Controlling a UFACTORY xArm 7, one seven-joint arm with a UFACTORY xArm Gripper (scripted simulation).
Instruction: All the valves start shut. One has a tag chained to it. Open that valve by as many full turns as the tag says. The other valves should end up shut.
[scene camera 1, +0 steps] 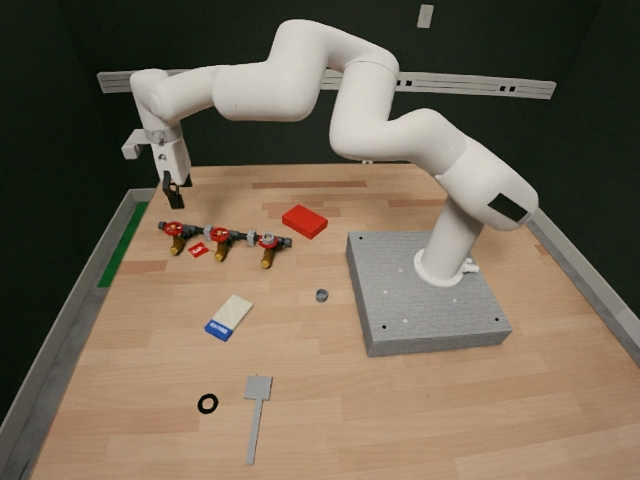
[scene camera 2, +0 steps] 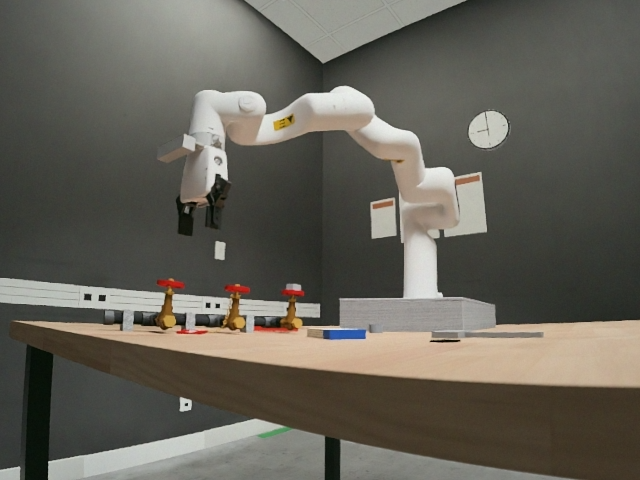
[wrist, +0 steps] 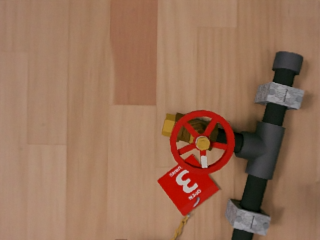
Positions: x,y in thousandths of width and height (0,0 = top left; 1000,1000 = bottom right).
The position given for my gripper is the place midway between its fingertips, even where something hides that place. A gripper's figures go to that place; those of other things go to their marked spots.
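There's a red block (scene camera 1: 476,461) and a grey paddle (scene camera 1: 404,809), and those spots on the block and the paddle are 51 cm apart. The grey paddle is 70 cm from the lens, so of the things named here the paddle is the nearest to the lens. My gripper (scene camera 1: 285,411) is 86 cm from the lens, and the red block is 98 cm from the lens.
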